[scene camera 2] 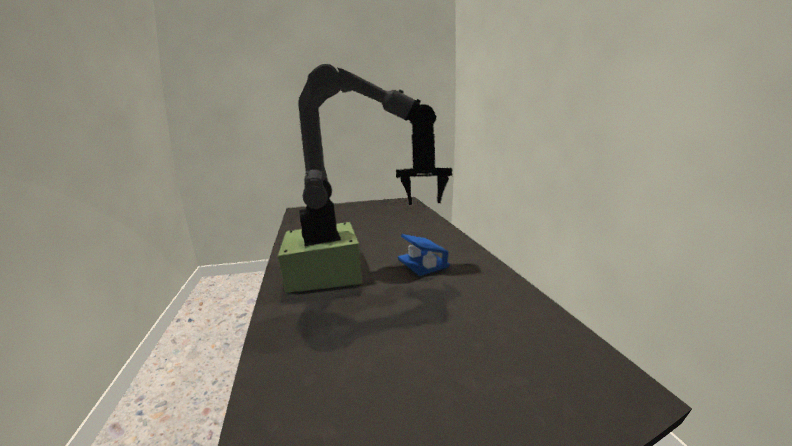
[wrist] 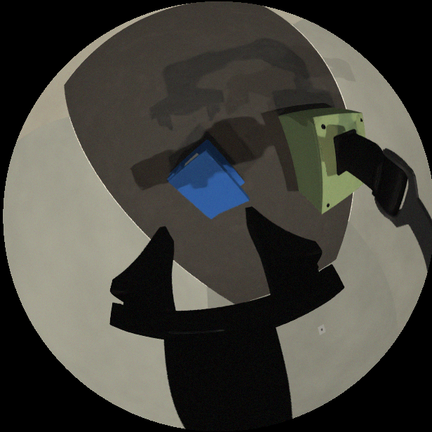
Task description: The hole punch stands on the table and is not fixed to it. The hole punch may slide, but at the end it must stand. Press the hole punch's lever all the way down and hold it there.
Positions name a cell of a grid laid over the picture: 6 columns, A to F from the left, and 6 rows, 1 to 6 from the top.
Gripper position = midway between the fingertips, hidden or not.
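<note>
A blue hole punch (scene camera 2: D4) is in sight, and the wrist view gives me the punch (wrist: C3) too. My own gripper (scene camera 2: D3) is visible to me as well. In the wrist view I find my gripper (wrist: C4) again.
</note>
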